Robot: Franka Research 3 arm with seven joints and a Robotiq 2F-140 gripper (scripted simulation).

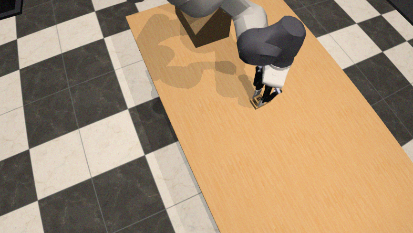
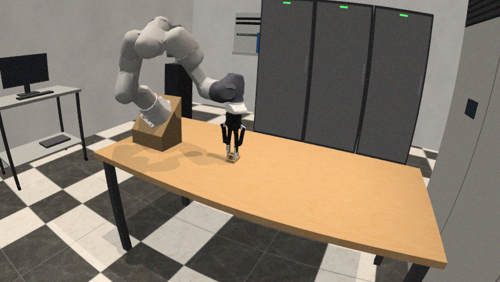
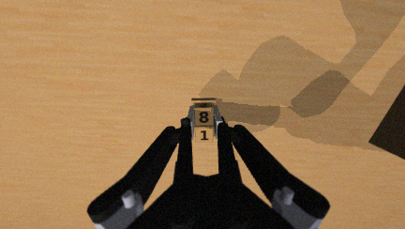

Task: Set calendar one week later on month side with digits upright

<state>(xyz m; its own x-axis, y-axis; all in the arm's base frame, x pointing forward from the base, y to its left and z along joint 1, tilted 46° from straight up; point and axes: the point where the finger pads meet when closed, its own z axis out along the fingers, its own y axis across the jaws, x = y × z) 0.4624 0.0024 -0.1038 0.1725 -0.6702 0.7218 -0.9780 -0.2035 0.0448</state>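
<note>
Now: hand 4 cm above the wooden tray and 2 cm to the right of it.
</note>
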